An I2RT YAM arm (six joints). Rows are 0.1 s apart.
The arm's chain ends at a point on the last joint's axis. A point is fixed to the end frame.
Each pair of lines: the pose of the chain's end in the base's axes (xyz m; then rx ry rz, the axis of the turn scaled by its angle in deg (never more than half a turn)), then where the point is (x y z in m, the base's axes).
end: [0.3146 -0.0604 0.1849 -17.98 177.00 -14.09]
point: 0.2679 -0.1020 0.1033
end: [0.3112 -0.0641 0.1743 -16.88 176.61 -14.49]
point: 0.2648 -0.1055 0.0924
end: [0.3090 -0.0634 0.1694 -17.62 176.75 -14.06]
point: 0.2626 -0.1048 0.0875
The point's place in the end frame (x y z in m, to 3 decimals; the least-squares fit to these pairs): 0.055 -0.018 0.085
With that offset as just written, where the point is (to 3 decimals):
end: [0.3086 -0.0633 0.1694 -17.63 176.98 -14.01]
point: 0.262 -0.105 0.088
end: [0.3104 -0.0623 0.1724 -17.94 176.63 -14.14]
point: 0.264 -0.104 0.090
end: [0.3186 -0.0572 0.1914 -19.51 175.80 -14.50]
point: 0.274 -0.100 0.109
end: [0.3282 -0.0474 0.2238 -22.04 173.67 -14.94]
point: 0.288 -0.092 0.141
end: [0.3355 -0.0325 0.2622 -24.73 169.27 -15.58]
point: 0.302 -0.079 0.177
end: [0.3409 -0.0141 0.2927 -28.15 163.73 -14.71]
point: 0.318 -0.061 0.204
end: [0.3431 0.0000 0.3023 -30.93 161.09 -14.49]
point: 0.325 -0.048 0.213
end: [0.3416 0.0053 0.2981 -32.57 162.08 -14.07]
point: 0.322 -0.043 0.209
